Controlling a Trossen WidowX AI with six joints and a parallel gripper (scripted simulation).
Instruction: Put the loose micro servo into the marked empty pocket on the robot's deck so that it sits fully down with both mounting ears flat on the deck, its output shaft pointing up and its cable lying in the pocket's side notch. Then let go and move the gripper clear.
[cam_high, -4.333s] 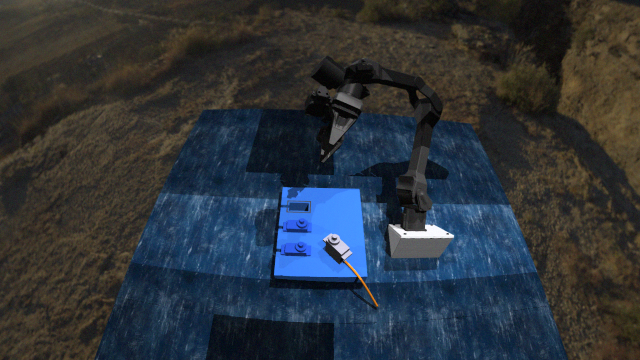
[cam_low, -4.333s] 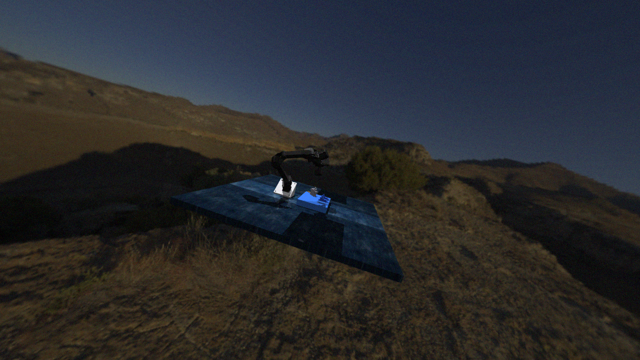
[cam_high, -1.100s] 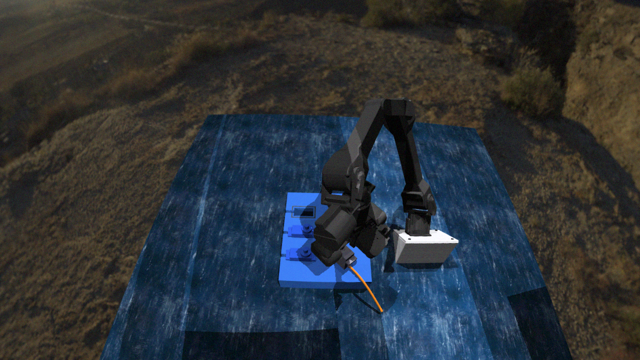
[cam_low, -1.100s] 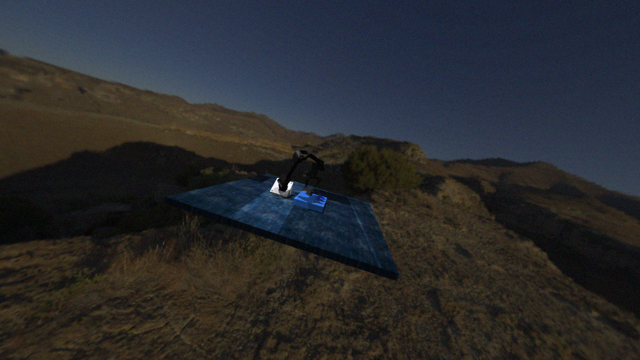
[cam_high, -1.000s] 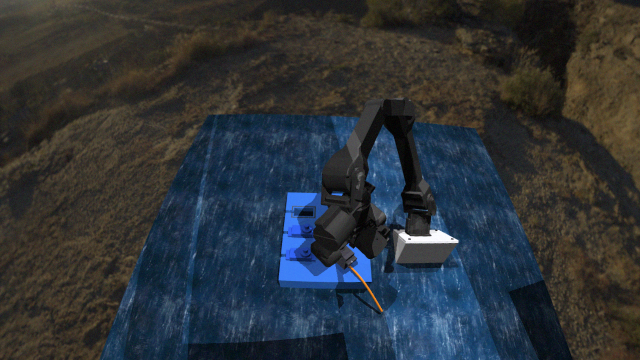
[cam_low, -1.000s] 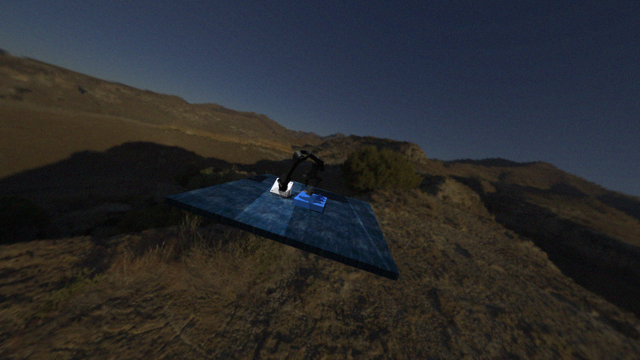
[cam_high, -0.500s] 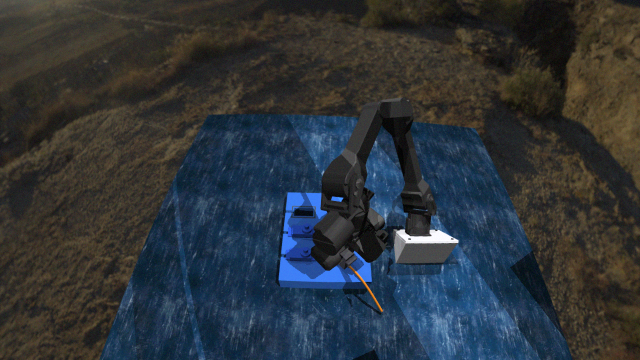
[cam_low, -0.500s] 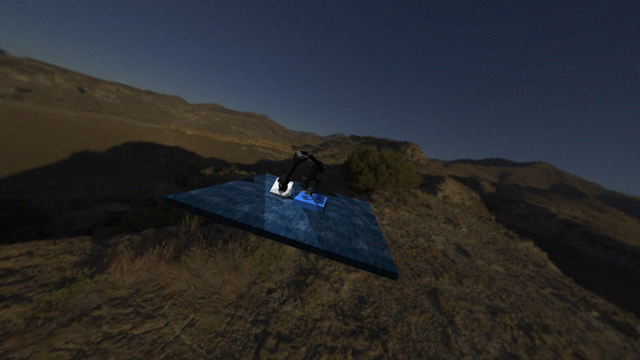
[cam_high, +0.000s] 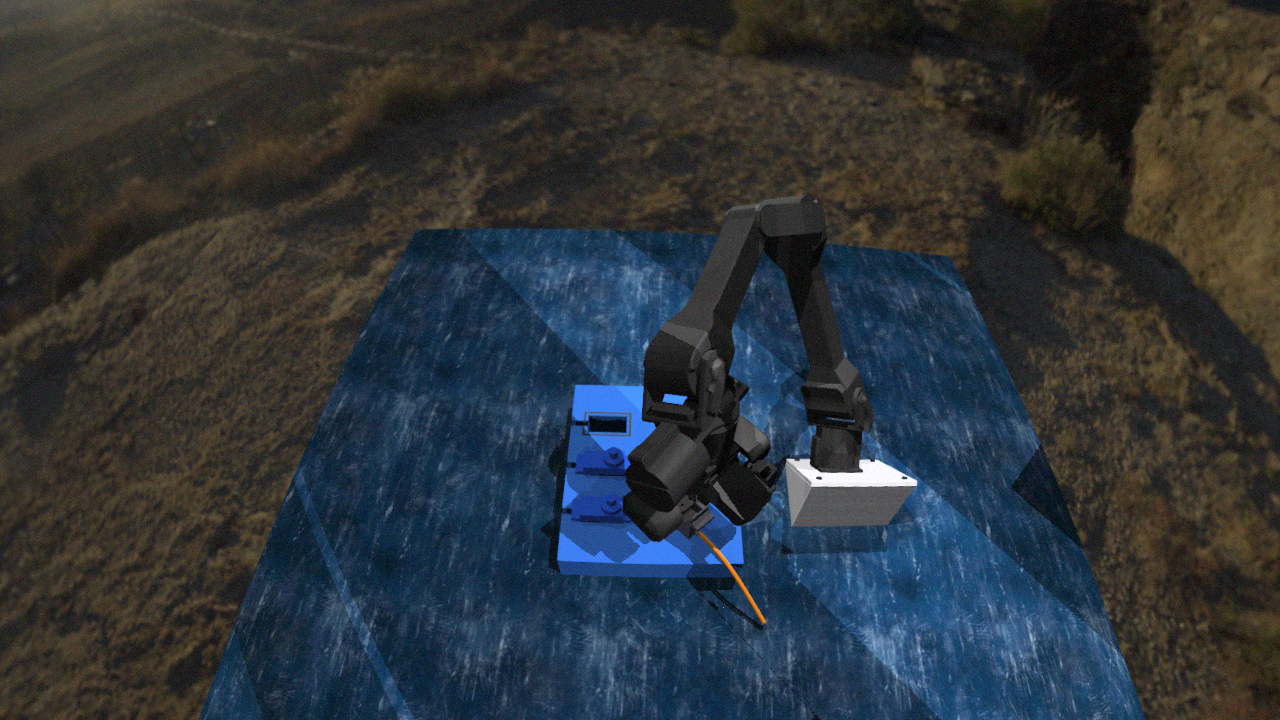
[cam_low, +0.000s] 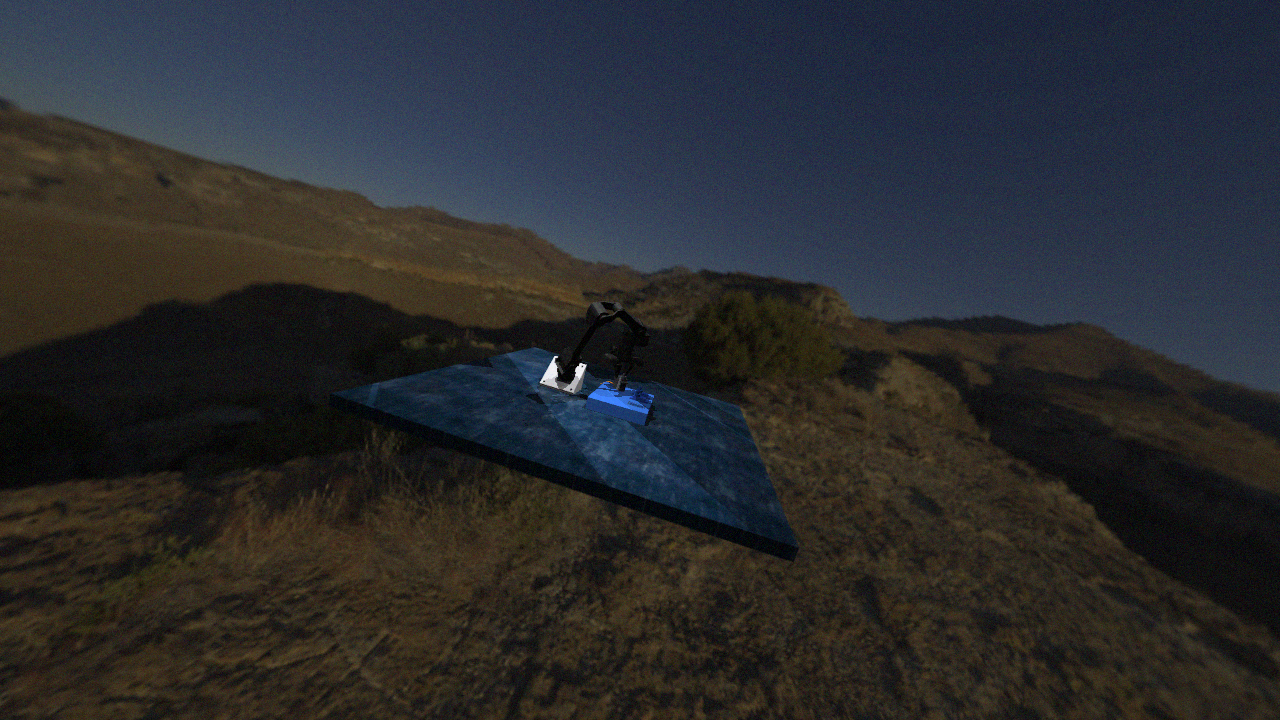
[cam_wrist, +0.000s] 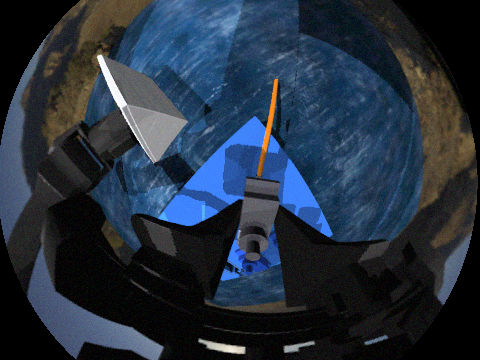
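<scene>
Now: gripper tip 90 mm to the left of the blue deck, 70 mm above it and 10 mm short of it.
</scene>
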